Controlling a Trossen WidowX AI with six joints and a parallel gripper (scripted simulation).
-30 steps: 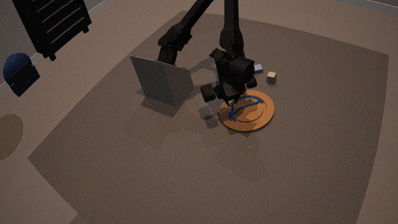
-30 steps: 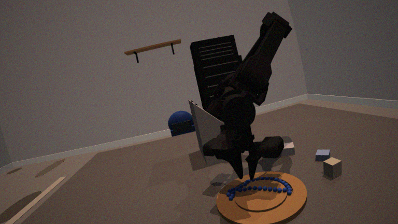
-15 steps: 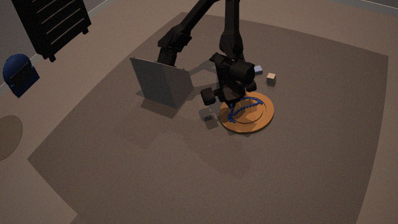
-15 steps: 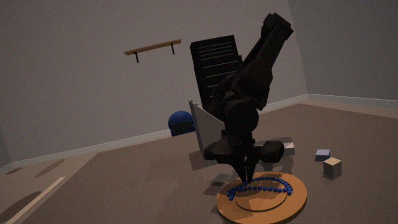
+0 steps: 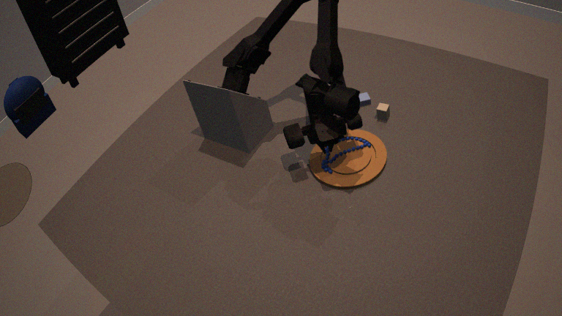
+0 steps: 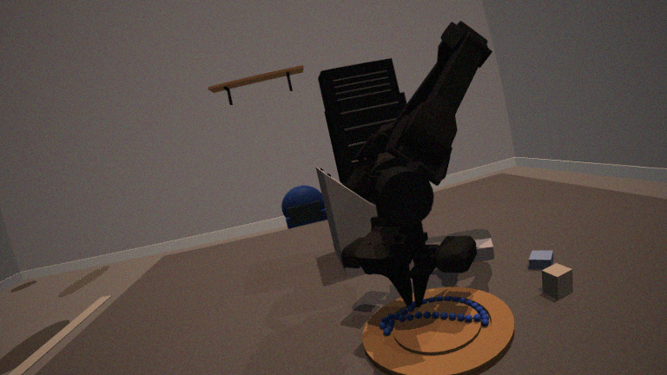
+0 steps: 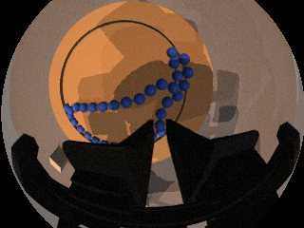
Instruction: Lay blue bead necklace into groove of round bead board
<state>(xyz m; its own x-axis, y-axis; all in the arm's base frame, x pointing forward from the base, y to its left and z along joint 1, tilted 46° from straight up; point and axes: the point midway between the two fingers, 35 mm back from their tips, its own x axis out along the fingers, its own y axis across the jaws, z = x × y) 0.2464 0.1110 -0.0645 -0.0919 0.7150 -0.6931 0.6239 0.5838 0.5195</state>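
The tan cube is 6 cm ahead of my gripper tip and 20 cm to the left of it. Also, from my gripper tip: white block 13 cm behind, 17 cm to the left; pale blue block 3 cm behind, 23 cm to the left, 1 cm below.
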